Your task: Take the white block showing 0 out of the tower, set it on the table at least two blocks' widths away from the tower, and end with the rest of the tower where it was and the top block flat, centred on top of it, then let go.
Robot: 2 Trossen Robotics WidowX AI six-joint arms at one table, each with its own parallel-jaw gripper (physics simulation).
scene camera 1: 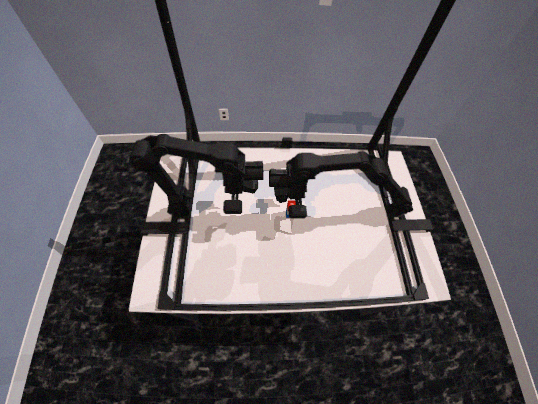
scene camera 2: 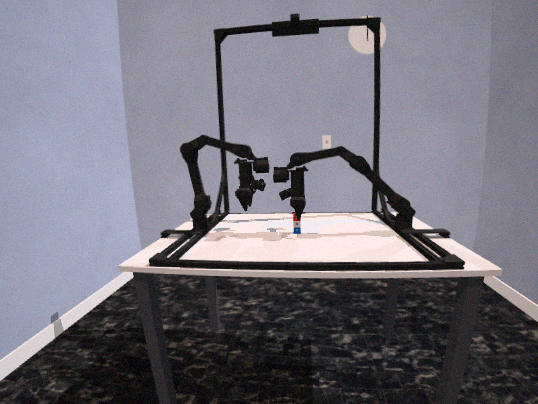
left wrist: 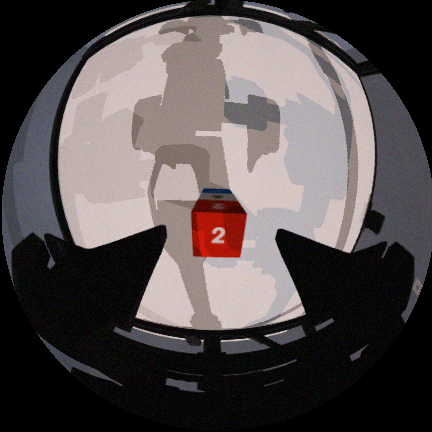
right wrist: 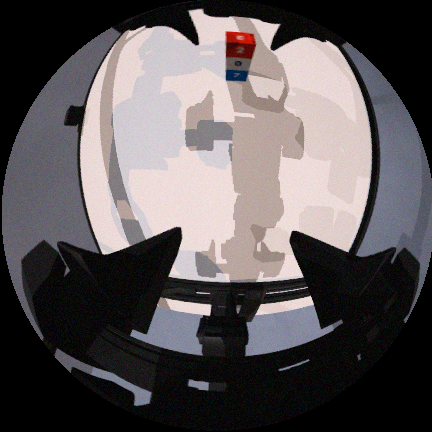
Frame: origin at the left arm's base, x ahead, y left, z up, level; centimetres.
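Where they show: left gripper, fingertip midpoint: (scene camera 1: 293, 205) (scene camera 2: 298, 217) (left wrist: 222, 232) (right wrist: 234, 42); right gripper, fingertip midpoint: (scene camera 1: 235, 200) (scene camera 2: 248, 208) (right wrist: 237, 234); left arm's base at its link origin: (scene camera 1: 395, 210) (scene camera 2: 403, 227) (left wrist: 211, 337); right arm's base at its link origin: (scene camera 1: 181, 212) (scene camera 2: 200, 228) (right wrist: 223, 297).
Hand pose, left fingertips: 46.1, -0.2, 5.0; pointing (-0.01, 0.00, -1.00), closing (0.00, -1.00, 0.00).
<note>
Each offset is from my left fingertips to the centre of the thing, as dx, dy, dz. "spot": to the spot under its first point. Level surfaces: height alone.
The tower stands upright. Its top is a red block marked 2 {+0.7, +0.5, +0.3} (scene camera 1: 291, 203) (scene camera 2: 294, 217) (left wrist: 202, 247) (right wrist: 231, 50). Below it is the white block showing 0 {+0.7, +0.5, -2.6} (scene camera 2: 300, 224) (left wrist: 206, 196) (right wrist: 230, 63), then a blue block marked 7 {+0.7, +0.5, -5.4} (scene camera 2: 297, 231) (left wrist: 216, 191) (right wrist: 229, 75) on the table. My left gripper (scene camera 1: 298, 211) (scene camera 2: 298, 216) (left wrist: 222, 232) (right wrist: 234, 42) is open and points down at the red block, with a fingertip on either side and visible gaps in the left wrist view. It partly hides the tower in scene camera 1. My right gripper (scene camera 1: 233, 206) (scene camera 2: 245, 207) (right wrist: 237, 234) is open and empty, above the table to the picture-left of the tower.
The white table {dz -6.9} (scene camera 1: 300, 265) (scene camera 2: 250, 250) carries shadows of both arms. A black frame {spot: +1.3, +36.5, -4.9} (scene camera 1: 295, 302) (scene camera 2: 310, 265) runs along its edges, with tall posts at the back. The two wrists are close together above the table in both scene views.
</note>
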